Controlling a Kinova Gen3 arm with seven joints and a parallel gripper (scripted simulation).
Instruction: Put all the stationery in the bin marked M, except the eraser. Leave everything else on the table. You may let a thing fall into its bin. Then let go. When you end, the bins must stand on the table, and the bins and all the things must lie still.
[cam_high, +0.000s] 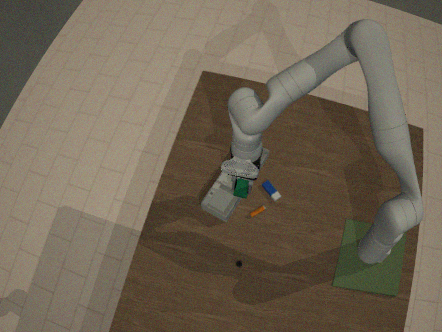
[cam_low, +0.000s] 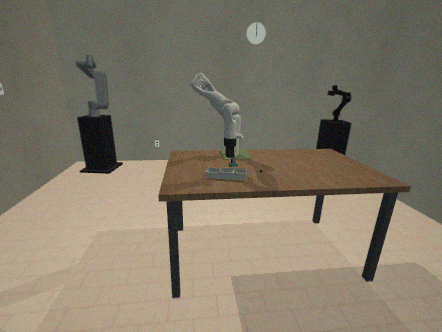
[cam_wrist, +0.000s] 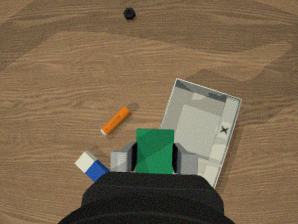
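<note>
My gripper is now 40 mm short of the bin, 40 mm to the left of it and 60 mm above it. Round my hand: orange stick-like thing 60 mm behind, 20 mm to the left, 80 mm below; small white thing 30 mm ahead, 40 mm to the right, 70 mm below; green notepad 10 mm below.
</note>
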